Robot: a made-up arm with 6 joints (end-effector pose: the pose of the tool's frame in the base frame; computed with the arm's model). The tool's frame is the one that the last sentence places. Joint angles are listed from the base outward.
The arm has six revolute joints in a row. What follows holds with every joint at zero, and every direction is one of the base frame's. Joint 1 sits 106 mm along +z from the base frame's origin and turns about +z. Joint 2 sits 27 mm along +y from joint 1 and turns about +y. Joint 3 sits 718 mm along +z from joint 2 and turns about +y. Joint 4 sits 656 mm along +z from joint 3 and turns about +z. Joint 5 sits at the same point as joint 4 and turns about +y. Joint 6 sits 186 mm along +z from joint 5 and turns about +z. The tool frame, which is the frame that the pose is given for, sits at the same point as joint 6; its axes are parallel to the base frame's.
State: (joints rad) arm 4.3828 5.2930 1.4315 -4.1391 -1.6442 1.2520
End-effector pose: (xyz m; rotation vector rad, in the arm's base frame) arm -0.0458 0.2640 1.0377 -0.6602 -1.8192 0.7059
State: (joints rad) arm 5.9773 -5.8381 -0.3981 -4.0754 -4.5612 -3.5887
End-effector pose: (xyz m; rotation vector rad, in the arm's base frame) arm 0.2714 0.0976 1.3865 -0.7428 -1.6963 -1.1987
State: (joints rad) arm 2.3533 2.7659 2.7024 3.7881 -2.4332 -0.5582
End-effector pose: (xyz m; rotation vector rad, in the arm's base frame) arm -0.0392 -0.1022 -0.1385 0.5713 -1.7359 -1.0182
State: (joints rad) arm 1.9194 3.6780 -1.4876 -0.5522 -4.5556 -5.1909
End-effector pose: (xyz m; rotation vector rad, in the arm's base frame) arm 0.0472 0.0732 -1.0026 -1.1355 2.1618 -1.0411
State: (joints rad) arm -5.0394 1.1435 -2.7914 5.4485 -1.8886 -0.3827
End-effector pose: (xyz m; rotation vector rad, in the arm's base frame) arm -0.1282 0.1137 0.2392 1.9348 -2.0397 -1.3796
